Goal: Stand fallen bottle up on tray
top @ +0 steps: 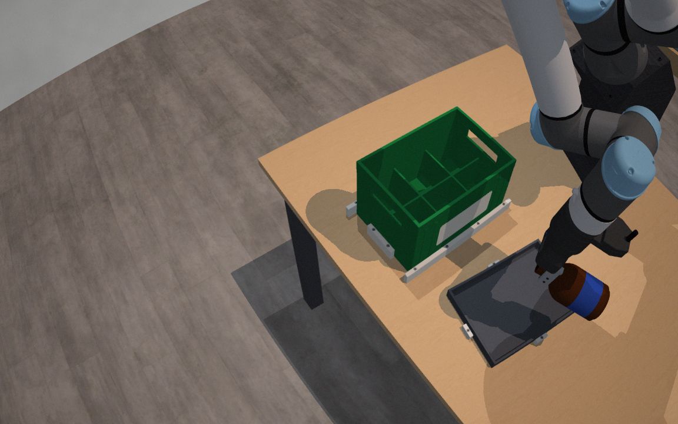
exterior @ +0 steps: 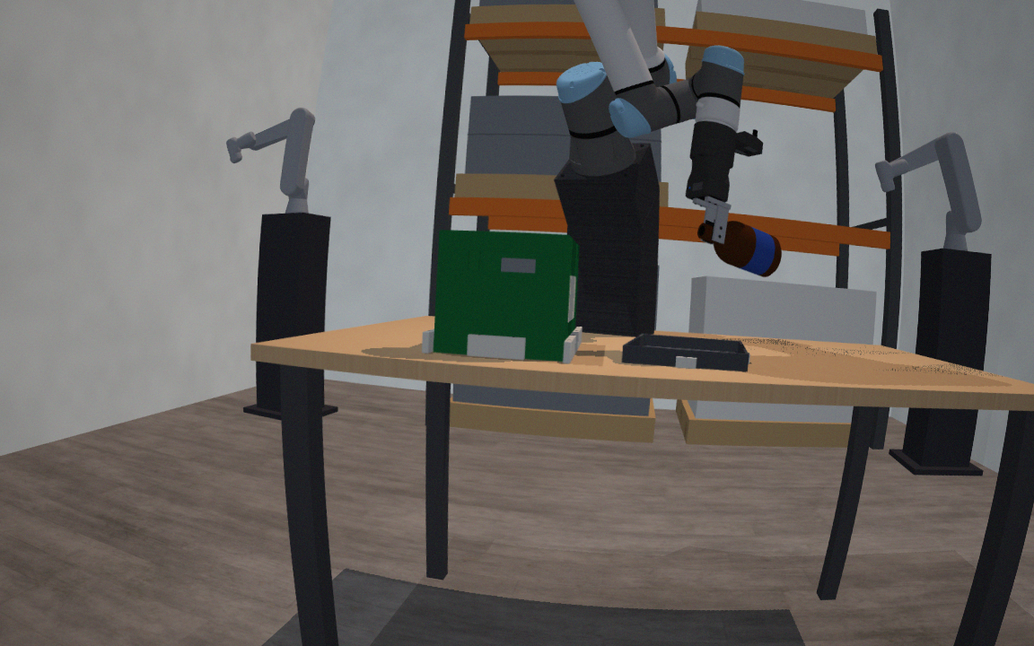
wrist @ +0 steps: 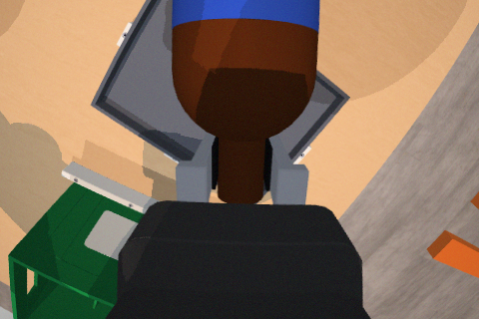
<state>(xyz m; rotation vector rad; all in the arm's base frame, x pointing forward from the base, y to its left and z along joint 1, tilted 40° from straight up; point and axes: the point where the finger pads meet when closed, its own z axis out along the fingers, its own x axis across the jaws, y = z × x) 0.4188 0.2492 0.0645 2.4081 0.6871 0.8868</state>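
Right now the brown bottle is 30 mm behind my hand, 40 mm to the left of it and 10 mm below it. From my hand the other things lie so: green crate 20 mm ahead, 320 mm to the right, 120 mm below; then dark grey tray 20 mm behind, 30 mm to the right, 190 mm below.
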